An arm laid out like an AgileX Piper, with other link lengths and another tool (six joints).
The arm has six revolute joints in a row. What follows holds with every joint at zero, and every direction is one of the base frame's. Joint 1 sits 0.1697 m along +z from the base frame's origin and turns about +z. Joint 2 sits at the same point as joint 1 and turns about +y. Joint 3 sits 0.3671 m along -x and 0.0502 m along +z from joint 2 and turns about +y. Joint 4 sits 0.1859 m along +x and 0.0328 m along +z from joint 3 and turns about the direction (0.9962, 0, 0.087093). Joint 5 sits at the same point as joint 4 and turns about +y. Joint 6 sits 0.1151 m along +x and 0.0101 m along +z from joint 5 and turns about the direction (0.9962, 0, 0.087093). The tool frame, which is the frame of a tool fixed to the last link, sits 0.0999 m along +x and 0.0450 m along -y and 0.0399 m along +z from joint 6; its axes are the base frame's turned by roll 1.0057, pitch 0.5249 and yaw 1.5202 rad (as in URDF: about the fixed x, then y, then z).
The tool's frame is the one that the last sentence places.
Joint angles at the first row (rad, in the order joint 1, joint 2, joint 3, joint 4, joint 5, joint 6):
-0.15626 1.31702 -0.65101 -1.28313 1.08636 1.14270
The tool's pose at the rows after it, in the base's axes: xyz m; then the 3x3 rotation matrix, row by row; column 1 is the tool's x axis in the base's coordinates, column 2 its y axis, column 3 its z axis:
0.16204, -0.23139, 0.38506; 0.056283, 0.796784, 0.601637; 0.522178, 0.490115, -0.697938; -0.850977, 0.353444, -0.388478
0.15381, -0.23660, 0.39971; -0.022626, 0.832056, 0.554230; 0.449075, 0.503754, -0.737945; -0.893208, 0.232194, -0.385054
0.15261, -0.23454, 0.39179; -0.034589, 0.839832, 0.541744; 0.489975, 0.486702, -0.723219; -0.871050, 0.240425, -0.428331
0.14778, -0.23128, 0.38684; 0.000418, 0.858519, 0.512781; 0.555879, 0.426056, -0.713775; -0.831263, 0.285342, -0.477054
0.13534, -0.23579, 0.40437; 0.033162, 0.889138, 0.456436; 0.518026, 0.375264, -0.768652; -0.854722, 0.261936, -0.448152
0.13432, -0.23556, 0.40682; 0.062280, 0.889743, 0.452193; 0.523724, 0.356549, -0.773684; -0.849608, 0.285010, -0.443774
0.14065, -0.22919, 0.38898; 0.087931, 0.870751, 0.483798; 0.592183, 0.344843, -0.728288; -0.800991, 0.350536, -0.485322
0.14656, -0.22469, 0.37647; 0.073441, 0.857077, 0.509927; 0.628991, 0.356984, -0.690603; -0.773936, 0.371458, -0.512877
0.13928, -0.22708, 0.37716; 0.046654, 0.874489, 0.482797; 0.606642, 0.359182, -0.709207; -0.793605, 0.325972, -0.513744
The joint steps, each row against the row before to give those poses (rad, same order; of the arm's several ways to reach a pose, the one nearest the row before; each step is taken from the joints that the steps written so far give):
-0.00001 0.00001 -0.00001 0.01743 -0.08156 -0.06161
0.00004 0.00000 -0.00158 -0.03795 0.08595 -0.07325
-0.00007 0.00000 -0.01554 0.06263 -0.00446 -0.04876
0.00001 -0.00179 -0.06346 0.12129 0.02693 -0.06697
0.00002 -0.00001 -0.04771 -0.00369 0.09627 -0.00712
0.00002 0.00002 -0.02278 0.01654 0.01159 0.00431
-0.00002 -0.00001 0.00467 0.07043 -0.06057 0.00541
0.00004 0.00000 0.02050 0.02960 -0.05135 -0.00850
-0.00005 0.00002 0.02556 -0.02786 0.02504 0.00324

